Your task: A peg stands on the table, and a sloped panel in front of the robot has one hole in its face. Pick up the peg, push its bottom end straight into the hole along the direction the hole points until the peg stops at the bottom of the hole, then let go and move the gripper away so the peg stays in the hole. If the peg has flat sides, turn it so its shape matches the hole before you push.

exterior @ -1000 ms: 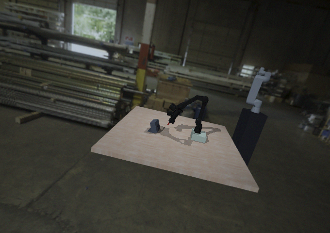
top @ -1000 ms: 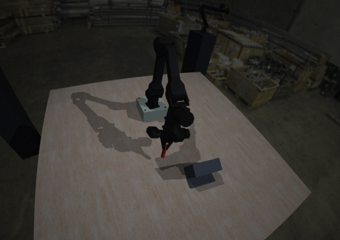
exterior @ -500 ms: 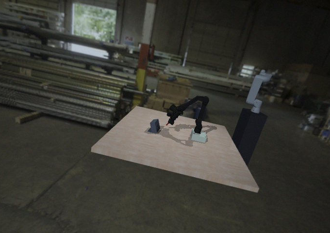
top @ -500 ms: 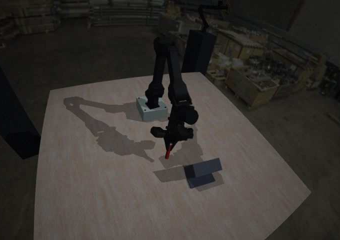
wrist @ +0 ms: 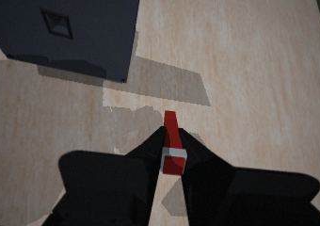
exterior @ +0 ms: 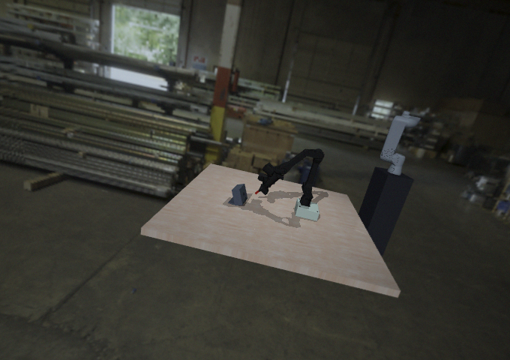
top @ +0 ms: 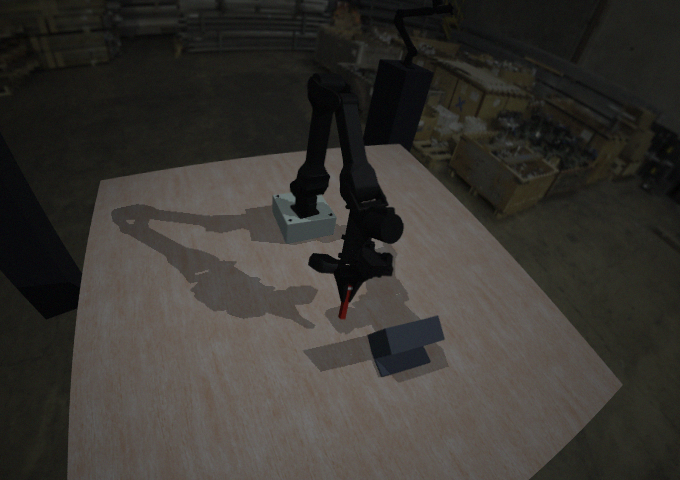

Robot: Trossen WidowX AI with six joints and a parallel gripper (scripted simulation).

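The sloped panel lies 13 cm ahead of my gripper tip, 8 cm to the left of it and 2 cm below it. Round my gripper tip: red square peg (1 cm to the left, 1 cm behind, 1 cm above).
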